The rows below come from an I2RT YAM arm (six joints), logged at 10 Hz.
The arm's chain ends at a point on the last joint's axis. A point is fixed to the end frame.
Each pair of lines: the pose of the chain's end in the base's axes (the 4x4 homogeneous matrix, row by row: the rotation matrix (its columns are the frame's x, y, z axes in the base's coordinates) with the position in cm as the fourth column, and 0 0 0 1 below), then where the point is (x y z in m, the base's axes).
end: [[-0.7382, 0.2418, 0.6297, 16.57], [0.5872, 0.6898, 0.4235, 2.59], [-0.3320, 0.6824, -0.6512, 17.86], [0, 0, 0, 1]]
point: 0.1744 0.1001 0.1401
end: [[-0.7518, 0.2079, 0.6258, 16.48], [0.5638, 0.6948, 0.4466, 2.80], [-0.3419, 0.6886, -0.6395, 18.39], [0, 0, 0, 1]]
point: 0.1716 0.1026 0.1457
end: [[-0.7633, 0.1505, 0.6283, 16.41], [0.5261, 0.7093, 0.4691, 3.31], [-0.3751, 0.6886, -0.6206, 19.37], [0, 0, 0, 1]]
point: 0.1690 0.1076 0.1551
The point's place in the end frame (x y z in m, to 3 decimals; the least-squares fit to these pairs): 0.050 0.027 0.062
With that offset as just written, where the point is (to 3 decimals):
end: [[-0.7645, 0.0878, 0.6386, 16.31], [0.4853, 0.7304, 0.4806, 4.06], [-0.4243, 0.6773, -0.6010, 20.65], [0, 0, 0, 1]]
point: 0.167 0.114 0.166
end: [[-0.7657, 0.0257, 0.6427, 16.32], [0.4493, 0.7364, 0.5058, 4.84], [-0.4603, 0.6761, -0.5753, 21.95], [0, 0, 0, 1]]
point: 0.165 0.122 0.179
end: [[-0.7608, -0.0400, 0.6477, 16.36], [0.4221, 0.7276, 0.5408, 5.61], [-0.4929, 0.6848, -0.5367, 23.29], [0, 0, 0, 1]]
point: 0.165 0.130 0.193
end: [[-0.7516, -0.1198, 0.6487, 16.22], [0.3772, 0.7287, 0.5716, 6.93], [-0.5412, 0.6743, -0.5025, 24.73], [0, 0, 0, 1]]
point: 0.162 0.143 0.207
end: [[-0.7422, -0.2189, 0.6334, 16.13], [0.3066, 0.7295, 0.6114, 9.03], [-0.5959, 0.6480, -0.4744, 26.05], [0, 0, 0, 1]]
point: 0.158 0.163 0.219
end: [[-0.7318, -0.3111, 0.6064, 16.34], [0.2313, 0.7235, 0.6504, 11.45], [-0.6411, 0.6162, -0.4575, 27.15], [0, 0, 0, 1]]
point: 0.156 0.186 0.228
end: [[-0.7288, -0.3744, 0.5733, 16.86], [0.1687, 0.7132, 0.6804, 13.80], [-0.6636, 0.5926, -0.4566, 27.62], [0, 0, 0, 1]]
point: 0.158 0.208 0.231
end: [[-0.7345, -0.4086, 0.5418, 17.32], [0.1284, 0.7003, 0.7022, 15.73], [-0.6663, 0.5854, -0.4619, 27.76], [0, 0, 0, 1]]
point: 0.159 0.226 0.231
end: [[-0.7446, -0.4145, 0.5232, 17.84], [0.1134, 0.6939, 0.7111, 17.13], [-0.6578, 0.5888, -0.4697, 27.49], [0, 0, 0, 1]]
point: 0.162 0.240 0.229
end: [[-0.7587, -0.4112, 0.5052, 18.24], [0.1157, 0.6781, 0.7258, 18.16], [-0.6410, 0.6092, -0.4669, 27.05], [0, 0, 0, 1]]
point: 0.165 0.251 0.226
